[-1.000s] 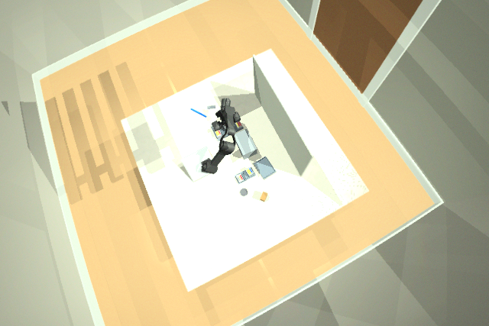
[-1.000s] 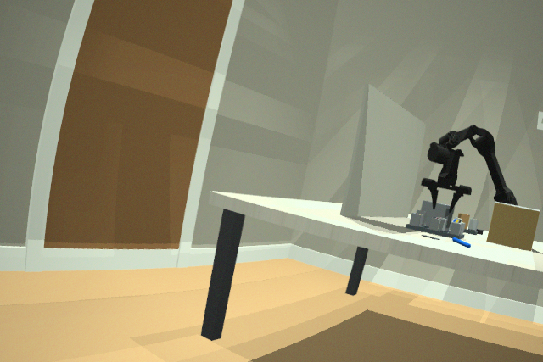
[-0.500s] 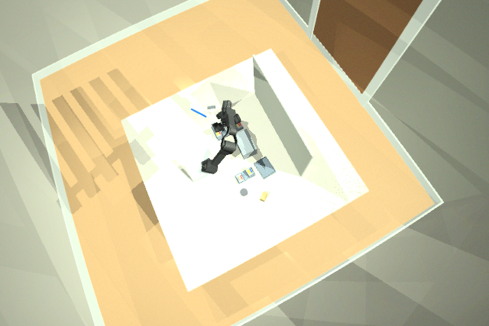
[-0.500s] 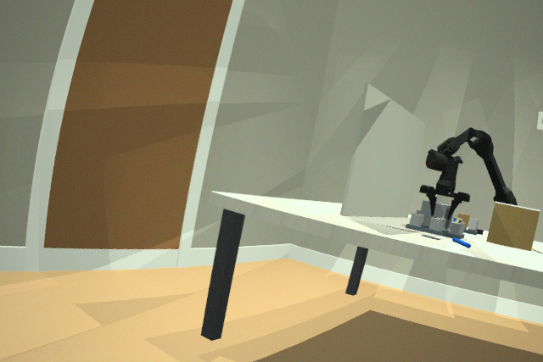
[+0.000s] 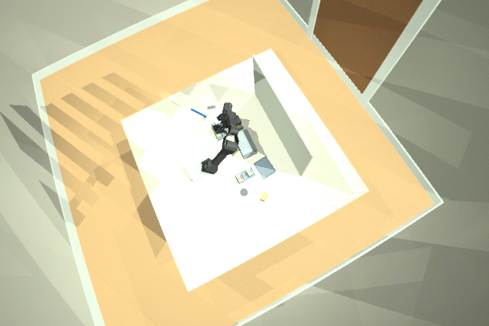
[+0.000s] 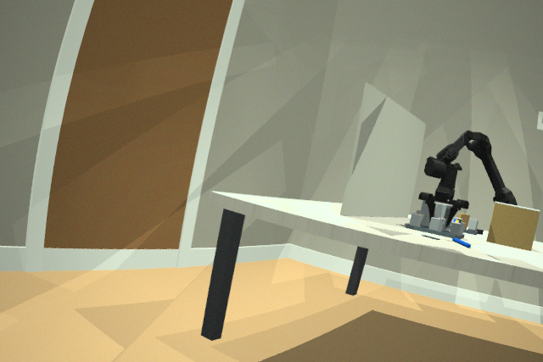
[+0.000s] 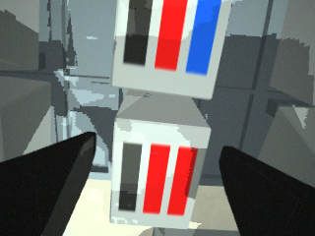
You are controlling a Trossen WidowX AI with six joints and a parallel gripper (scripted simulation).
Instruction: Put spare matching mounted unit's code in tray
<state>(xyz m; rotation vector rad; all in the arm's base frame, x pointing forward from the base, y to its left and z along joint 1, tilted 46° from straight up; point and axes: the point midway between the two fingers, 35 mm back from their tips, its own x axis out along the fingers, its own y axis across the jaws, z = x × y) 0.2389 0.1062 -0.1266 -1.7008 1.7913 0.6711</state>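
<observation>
Right now my gripper tip is 1 cm below the grey spare block. Round my gripper tip: grey rack: 3 cm to the left, 2 cm below; then blue-grey tray: 9 cm ahead, 36 cm to the right, 2 cm below; then blue pen: 13 cm behind, 24 cm to the left, 2 cm below.
</observation>
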